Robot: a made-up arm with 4 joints.
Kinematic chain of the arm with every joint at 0, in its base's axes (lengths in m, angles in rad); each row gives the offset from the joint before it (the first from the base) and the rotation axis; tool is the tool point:
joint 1: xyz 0 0 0.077 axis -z
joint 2: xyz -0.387 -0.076 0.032 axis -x
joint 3: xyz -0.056 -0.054 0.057 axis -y
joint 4: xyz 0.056 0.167 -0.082 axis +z
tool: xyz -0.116 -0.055 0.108
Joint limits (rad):
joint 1: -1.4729..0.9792
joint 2: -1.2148..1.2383
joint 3: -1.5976..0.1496
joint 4: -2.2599..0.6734
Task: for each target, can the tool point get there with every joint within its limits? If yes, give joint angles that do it. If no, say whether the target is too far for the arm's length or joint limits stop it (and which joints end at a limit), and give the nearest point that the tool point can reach.
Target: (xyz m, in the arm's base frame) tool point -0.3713 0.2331 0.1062
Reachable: yes | joints 0.1732 0.0724 -1.3313 -1.9662
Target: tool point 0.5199 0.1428 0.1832
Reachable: no: joint limits stop it (at a limit: joint 1, joint 4) | nearest point -0.0553 0.3888 0.1402 | short by 0.627 m
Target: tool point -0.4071 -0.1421 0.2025
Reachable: yes | joints -0.3093 0.2940 -1.2836 0.2130
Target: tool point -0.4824 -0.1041 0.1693
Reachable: yes | joints -0.3241 0.4859 -0.5246 -0.2435
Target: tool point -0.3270 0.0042 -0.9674
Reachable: no: too far | nearest point -0.4155 0.0053 -0.1251 | short by 0.847 m
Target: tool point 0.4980 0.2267 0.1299
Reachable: no: joint limits stop it (at a limit: joint 1, joint 4) | nearest point -0.0531 0.3919 0.1175 | short by 0.575 m
